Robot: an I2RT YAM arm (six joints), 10 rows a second.
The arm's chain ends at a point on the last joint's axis. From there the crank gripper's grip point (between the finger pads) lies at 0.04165 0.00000 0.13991 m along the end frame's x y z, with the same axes.
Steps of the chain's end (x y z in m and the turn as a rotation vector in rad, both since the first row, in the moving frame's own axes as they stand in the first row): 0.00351, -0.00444, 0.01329, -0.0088, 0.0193, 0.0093; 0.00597, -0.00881, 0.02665, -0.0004, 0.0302, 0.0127; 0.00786, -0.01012, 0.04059, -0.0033, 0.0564, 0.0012; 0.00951, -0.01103, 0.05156, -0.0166, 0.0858, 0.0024; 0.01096, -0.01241, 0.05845, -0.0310, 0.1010, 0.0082; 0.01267, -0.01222, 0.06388, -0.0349, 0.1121, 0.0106; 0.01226, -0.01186, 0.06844, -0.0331, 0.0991, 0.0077; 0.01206, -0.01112, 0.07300, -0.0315, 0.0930, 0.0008; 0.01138, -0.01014, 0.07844, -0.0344, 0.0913, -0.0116; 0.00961, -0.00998, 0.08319, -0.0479, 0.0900, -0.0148; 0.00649, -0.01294, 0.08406, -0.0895, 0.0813, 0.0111; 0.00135, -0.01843, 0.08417, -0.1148, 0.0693, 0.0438
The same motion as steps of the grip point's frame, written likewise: 0.00619, -0.00281, 0.01245, -0.0088, 0.0193, 0.0093; 0.01017, -0.00820, 0.02533, -0.0004, 0.0302, 0.0127; 0.01568, -0.00961, 0.03802, -0.0033, 0.0564, 0.0012; 0.02134, -0.00863, 0.04746, -0.0166, 0.0858, 0.0024; 0.02483, -0.00775, 0.05347, -0.0310, 0.1010, 0.0082; 0.02803, -0.00691, 0.05825, -0.0349, 0.1121, 0.0106; 0.02588, -0.00693, 0.06355, -0.0331, 0.0991, 0.0077; 0.02487, -0.00674, 0.06846, -0.0315, 0.0930, 0.0008; 0.02398, -0.00596, 0.07399, -0.0344, 0.0913, -0.0116; 0.02206, -0.00409, 0.07874, -0.0479, 0.0900, -0.0148; 0.01763, -0.00008, 0.07964, -0.0895, 0.0813, 0.0111; 0.01052, -0.00056, 0.07993, -0.1148, 0.0693, 0.0438
